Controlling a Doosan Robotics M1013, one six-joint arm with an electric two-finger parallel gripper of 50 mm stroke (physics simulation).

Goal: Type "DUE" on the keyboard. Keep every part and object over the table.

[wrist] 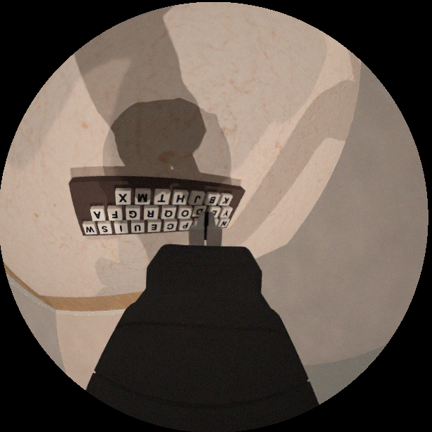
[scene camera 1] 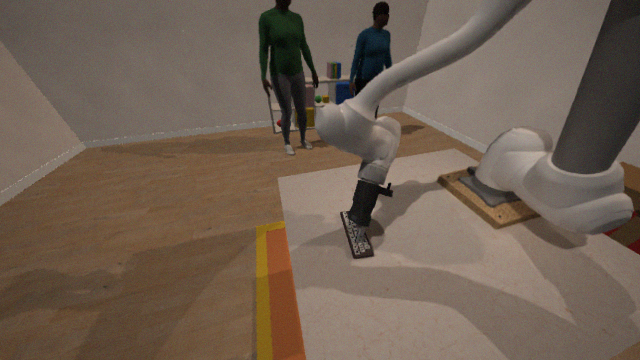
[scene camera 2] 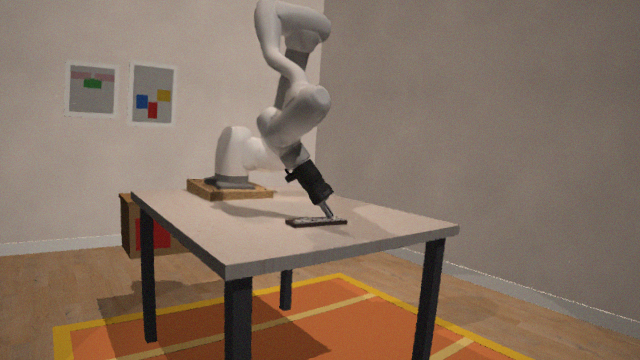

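Pixels of known places: gripper, fingertip midpoint: (scene camera 1: 357, 241) (scene camera 2: 331, 217); arm's base, origin of the base link: (scene camera 1: 490, 189) (scene camera 2: 230, 185).
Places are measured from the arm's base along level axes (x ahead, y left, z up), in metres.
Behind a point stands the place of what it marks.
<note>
A dark keyboard (scene camera 1: 364, 248) @(z -0.032, x 0.626, y 0.148 m) (scene camera 2: 300, 223) @(z -0.031, x 0.656, y -0.003 m) (wrist: 95, 192) with white letter keys lies flat on the table. In the wrist view its letters appear upside down. The U key (wrist: 137, 227) and the E key (wrist: 154, 227) show fully in the row nearest the gripper body. The D key (wrist: 198, 211) is in the middle row, partly hidden beside the fingertips. My gripper (scene camera 1: 359, 238) @(z -0.021, x 0.643, y 0.125 m) (scene camera 2: 330, 216) @(z -0.021, x 0.643, y 0.125 m) (wrist: 206, 220) is shut and empty, tilted, with its fingertips at the keys around D and its neighbour. I cannot tell whether they touch a key. The fingers hide parts of a few keys.
The pale table (scene camera 1: 425, 300) @(z -0.043, x 0.517, y 0.327 m) (scene camera 2: 225, 240) @(z -0.044, x 0.724, y -0.271 m) (wrist: 240, 60) carries the arm's wooden base board (scene camera 1: 500, 220) @(z -0.010, x 0.106, y 0.150 m) (scene camera 2: 200, 190) @(z -0.014, x 0.032, y -0.151 m). A table edge lies beyond the keyboard's right end in the wrist view. Two people, in a green top (scene camera 1: 282, 40) and a blue top (scene camera 1: 372, 50), stand beyond the table.
</note>
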